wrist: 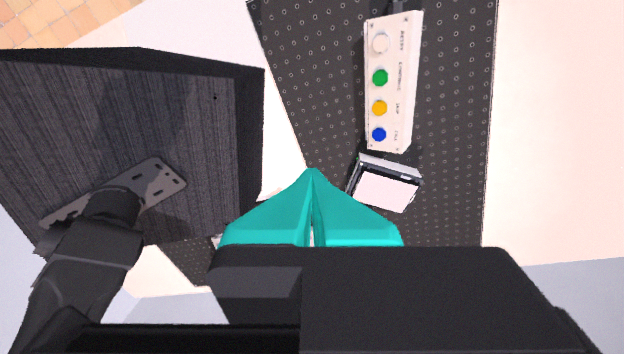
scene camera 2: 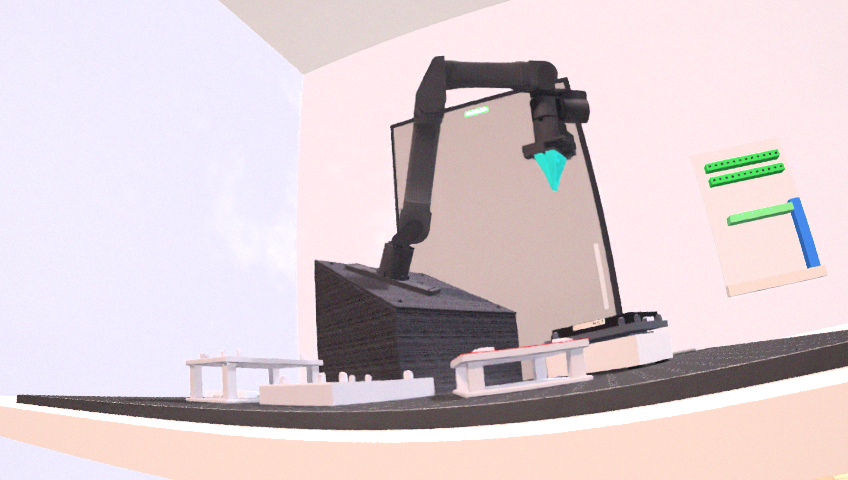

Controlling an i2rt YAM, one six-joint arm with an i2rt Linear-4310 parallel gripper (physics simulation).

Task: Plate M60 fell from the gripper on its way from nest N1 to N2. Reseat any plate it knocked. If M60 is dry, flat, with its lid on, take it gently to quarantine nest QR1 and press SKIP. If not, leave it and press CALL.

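Frame: origin at the arm's base, x ahead, y left, z up, level; metres.
Seen in the pictures: gripper, fingertip midpoint: (wrist: pixel 311 176) (scene camera 2: pixel 554 190); arm's base at its link origin: (wrist: pixel 119 199) (scene camera 2: pixel 391 280).
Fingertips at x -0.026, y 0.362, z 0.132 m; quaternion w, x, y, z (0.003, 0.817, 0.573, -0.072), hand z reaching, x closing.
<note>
Pixels of each thing's top centre, then the offset from my fingertips to it. "spot": a spot on its surface instead.
- button box at its top centre: (wrist: pixel 395 94) dx +0.038, dy +0.098, dz -0.282 m
- yellow SKIP button at its top centre: (wrist: pixel 380 109) dx +0.058, dy +0.071, dz -0.291 m
- blue CALL button at its top centre: (wrist: pixel 380 136) dx +0.107, dy +0.060, dz -0.291 m
- low white block with pegs, top centre: (scene camera 2: pixel 347 374) dx +0.422, dy -0.244, dz -0.333 m
- dark-framed device with a pale top, top centre: (scene camera 2: pixel 604 321) (wrist: pixel 383 193) dx +0.241, dy +0.043, dz -0.296 m
- dark tray at a spot on its surface: (scene camera 2: pixel 639 324) spot: dx +0.310, dy +0.083, dz -0.314 m
- white block at a spot on its surface: (scene camera 2: pixel 651 349) spot: dx +0.291, dy +0.095, dz -0.346 m
My gripper (scene camera 2: pixel 555 189) (wrist: pixel 311 176), with turquoise fingers, is shut and empty, high above the table. In the wrist view, the button box (wrist: pixel 392 80) carries a yellow SKIP button (wrist: pixel 379 107) and a blue CALL button (wrist: pixel 379 134), beyond the fingertips to the upper right. In the scene view, a red-edged white stand (scene camera 2: pixel 520 352), matching QR1, stands right of centre. A white stand on legs (scene camera 2: pixel 252 361) and a low white block with pegs (scene camera 2: pixel 380 390) stand to its left; their labels are not readable. Plate M60 cannot be made out in either view.
A dark-framed device with a pale top (wrist: pixel 385 191) sits just below the button box in the wrist view. In the scene view, a dark tray (scene camera 2: pixel 639 324) lies on a white block (scene camera 2: pixel 651 349) at the right. The arm's black pedestal (scene camera 2: pixel 357 321) (wrist: pixel 165 115) stands behind the stands.
</note>
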